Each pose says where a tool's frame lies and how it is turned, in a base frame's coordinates. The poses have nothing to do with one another.
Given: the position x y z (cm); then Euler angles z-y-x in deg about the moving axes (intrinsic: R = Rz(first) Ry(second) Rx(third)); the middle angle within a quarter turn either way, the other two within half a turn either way.
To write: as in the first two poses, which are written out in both.
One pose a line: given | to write
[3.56, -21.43, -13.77, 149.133, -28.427, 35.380] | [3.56, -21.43, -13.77, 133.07, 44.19, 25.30]
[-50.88, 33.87, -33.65, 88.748, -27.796, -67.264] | [-50.88, 33.87, -33.65, -119.75, 70.01, -170.20]
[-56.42, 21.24, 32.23, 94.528, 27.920, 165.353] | [-56.42, 21.24, 32.23, 25.51, 148.75, -56.30]
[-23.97, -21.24, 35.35, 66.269, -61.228, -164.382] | [-23.97, -21.24, 35.35, -171.59, 117.62, 83.96]
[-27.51, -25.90, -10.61, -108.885, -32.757, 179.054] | [-27.51, -25.90, -10.61, 178.53, 147.23, -110.63]
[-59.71, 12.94, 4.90, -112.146, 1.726, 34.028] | [-59.71, 12.94, 4.90, 86.92, 34.07, 160.41]
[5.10, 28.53, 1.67, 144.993, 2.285, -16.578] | [5.10, 28.53, 1.67, -82.04, 16.73, -132.64]
